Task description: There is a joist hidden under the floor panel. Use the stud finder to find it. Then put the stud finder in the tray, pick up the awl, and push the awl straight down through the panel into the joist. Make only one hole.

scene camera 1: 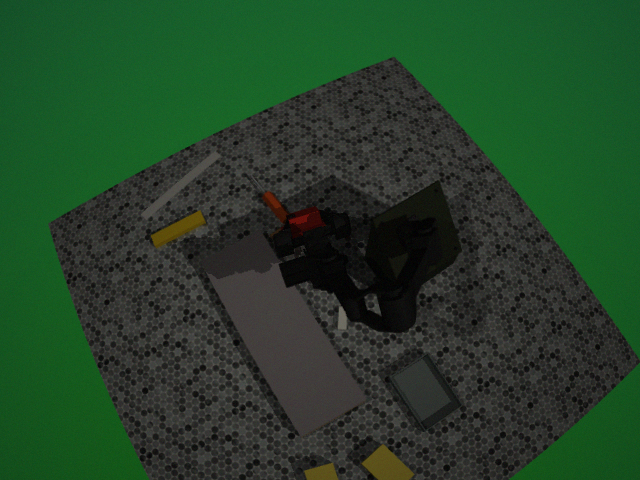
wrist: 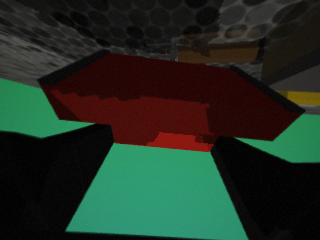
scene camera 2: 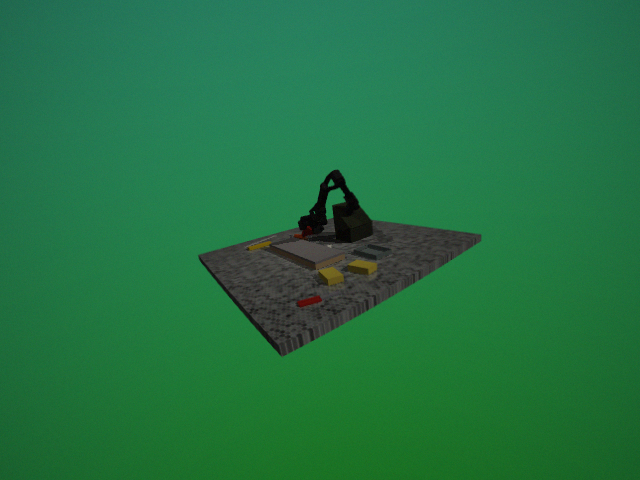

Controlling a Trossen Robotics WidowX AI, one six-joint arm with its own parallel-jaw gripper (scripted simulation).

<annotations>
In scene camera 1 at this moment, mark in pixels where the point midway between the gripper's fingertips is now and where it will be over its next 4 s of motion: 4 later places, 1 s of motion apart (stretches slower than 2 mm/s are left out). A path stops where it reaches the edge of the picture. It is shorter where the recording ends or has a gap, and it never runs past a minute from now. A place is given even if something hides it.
My gripper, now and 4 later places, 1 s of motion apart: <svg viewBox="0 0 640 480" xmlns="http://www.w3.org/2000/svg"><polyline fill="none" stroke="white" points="303,215 304,222 304,223 306,228 308,230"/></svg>
</annotations>
